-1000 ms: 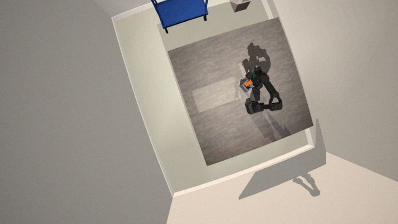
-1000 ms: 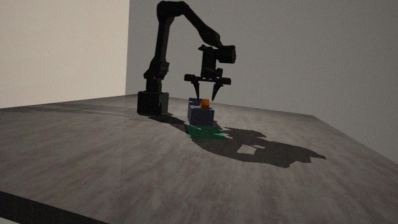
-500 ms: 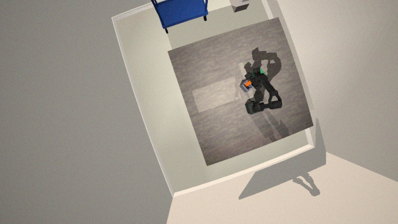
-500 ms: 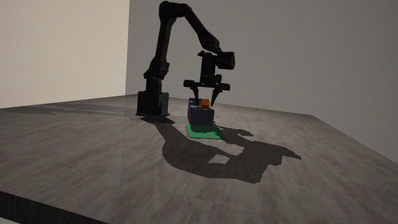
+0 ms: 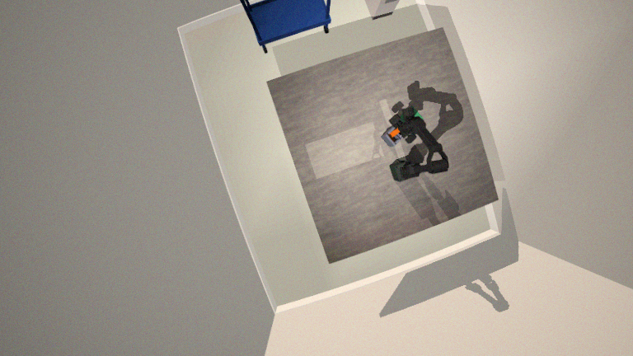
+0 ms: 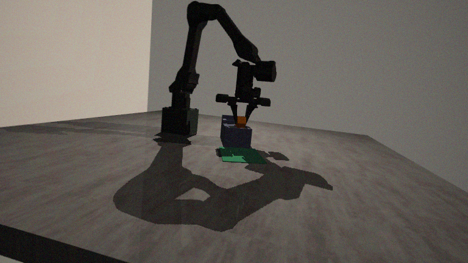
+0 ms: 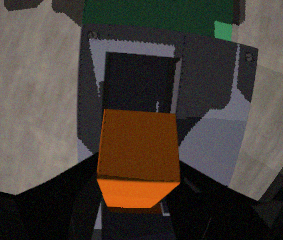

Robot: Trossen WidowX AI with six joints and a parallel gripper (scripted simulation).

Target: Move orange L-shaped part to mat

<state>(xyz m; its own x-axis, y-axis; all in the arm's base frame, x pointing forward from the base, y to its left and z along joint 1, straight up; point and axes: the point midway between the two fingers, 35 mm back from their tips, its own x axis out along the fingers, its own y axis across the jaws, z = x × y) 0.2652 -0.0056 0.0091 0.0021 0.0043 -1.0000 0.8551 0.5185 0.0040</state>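
Now: the green mat 60 mm ahead of my gripper tip, 130 mm to the right of it and 80 mm below it. From my gripper tip the other things lie so: orange L-shaped part: 30 mm behind, 20 mm to the left, 30 mm below.
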